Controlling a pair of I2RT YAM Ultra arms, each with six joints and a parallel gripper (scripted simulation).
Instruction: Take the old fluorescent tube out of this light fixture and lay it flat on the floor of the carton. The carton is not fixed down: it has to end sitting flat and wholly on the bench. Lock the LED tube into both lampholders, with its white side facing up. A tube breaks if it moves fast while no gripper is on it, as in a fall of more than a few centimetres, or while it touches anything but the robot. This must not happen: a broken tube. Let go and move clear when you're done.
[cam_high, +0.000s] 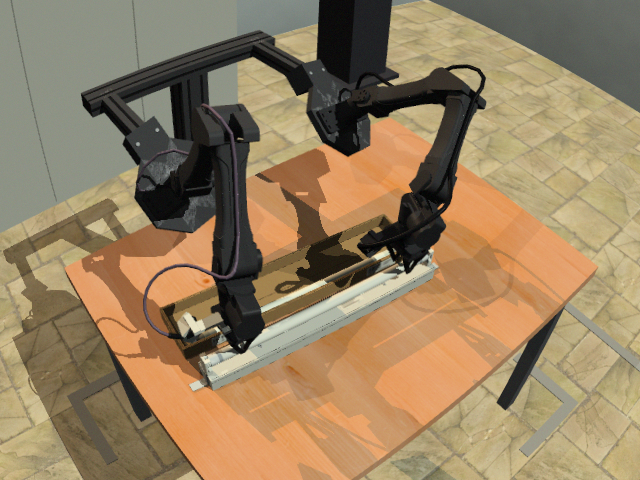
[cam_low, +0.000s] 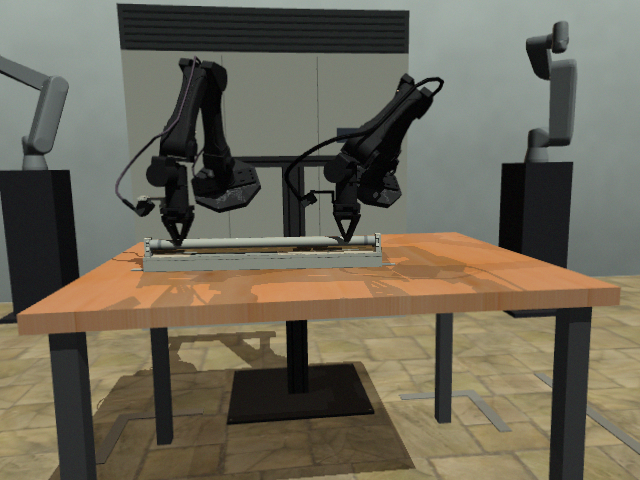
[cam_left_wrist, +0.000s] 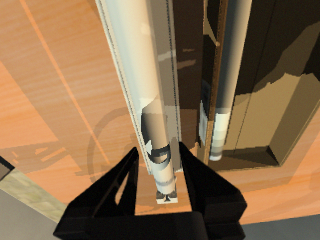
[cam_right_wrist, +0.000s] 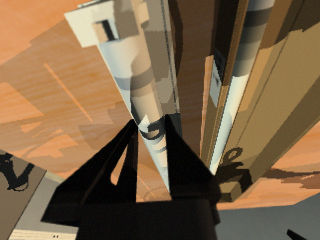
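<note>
The light fixture is 20 mm behind my left hand, 220 mm to the right of it and 20 mm below it.
My right hand is 22 cm to the right of the light fixture, 2 cm short of it and 2 cm above it.
</note>
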